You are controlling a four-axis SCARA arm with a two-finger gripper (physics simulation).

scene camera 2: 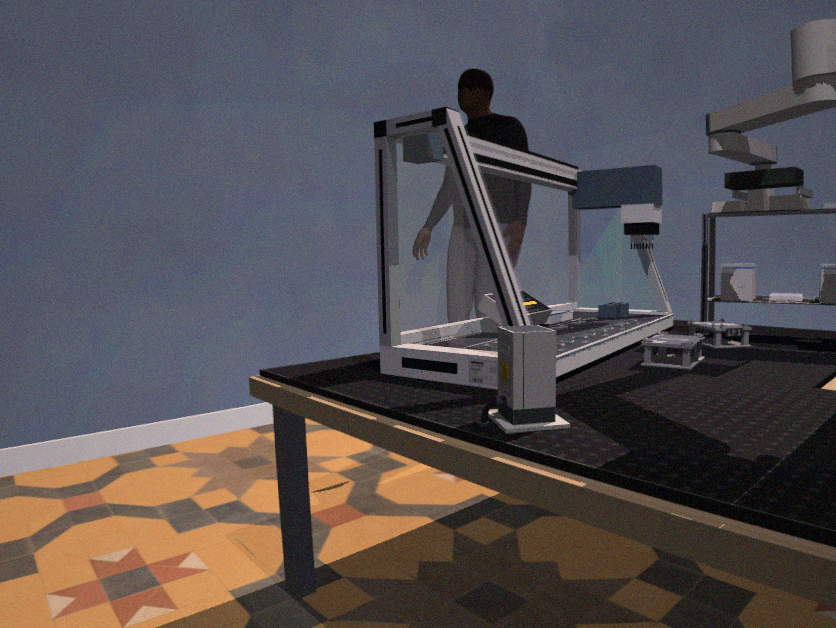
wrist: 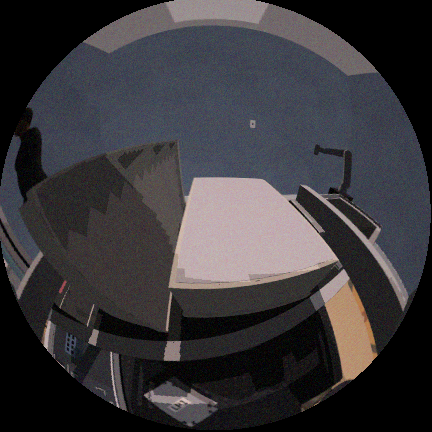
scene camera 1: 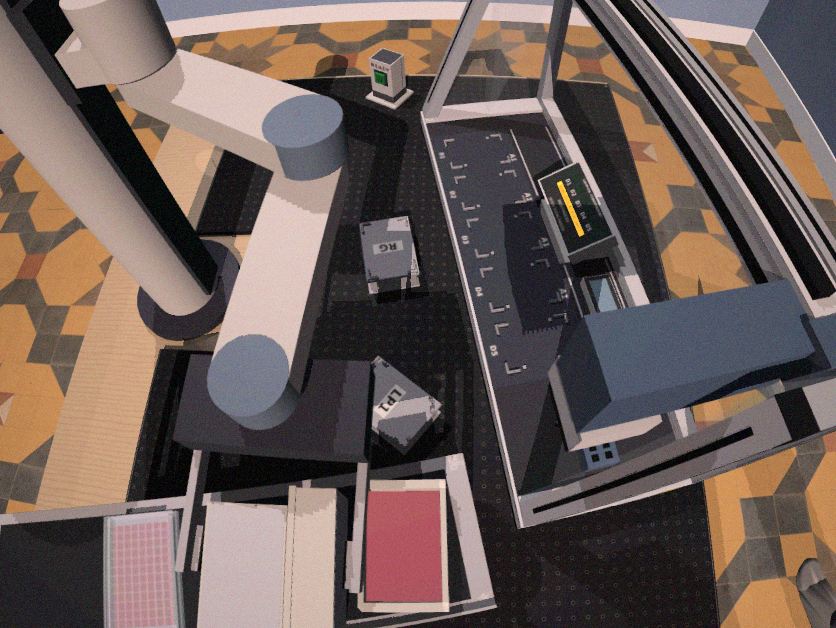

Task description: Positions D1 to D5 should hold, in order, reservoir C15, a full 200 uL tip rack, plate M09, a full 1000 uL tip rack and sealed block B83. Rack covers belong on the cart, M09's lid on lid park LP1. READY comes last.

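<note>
My gripper (scene camera 1: pixel 273 554) (wrist: pixel 207 190) is open with no object gripped. Its fingers stand on either side of a white box (scene camera 1: pixel 243 564) (wrist: pixel 250 227) and a beige box (scene camera 1: pixel 314 547) (wrist: pixel 105 230), which looks tilted against it. The beige box hides most of the left finger in the wrist view. A red-topped box (scene camera 1: pixel 405 547) and a clear-edged pink gridded plate (scene camera 1: pixel 141 567) lie to either side in the cart (scene camera 1: pixel 476 550). Their labels are not readable. Positions D1 to D5 on the deck (scene camera 1: pixel 489 182) are bare. LP1 (scene camera 1: pixel 405 412) (wrist: pixel 180 402) holds no lid. READY box (scene camera 1: pixel 386 77) (scene camera 2: pixel 527 375) shows a green button.
Stand RG (scene camera 1: pixel 390 250) (scene camera 2: pixel 672 350) is beside the deck frame. The blue-grey pipetting head (scene camera 1: pixel 689 351) (scene camera 2: pixel 618 185) overhangs the deck's far end, near a small blue block (scene camera 1: pixel 600 454) (scene camera 2: pixel 612 310) (wrist: pixel 71 344). A screen (scene camera 1: pixel 577 209) stands on the deck. A person (scene camera 2: pixel 500 141) (wrist: pixel 30 160) stands behind the frame.
</note>
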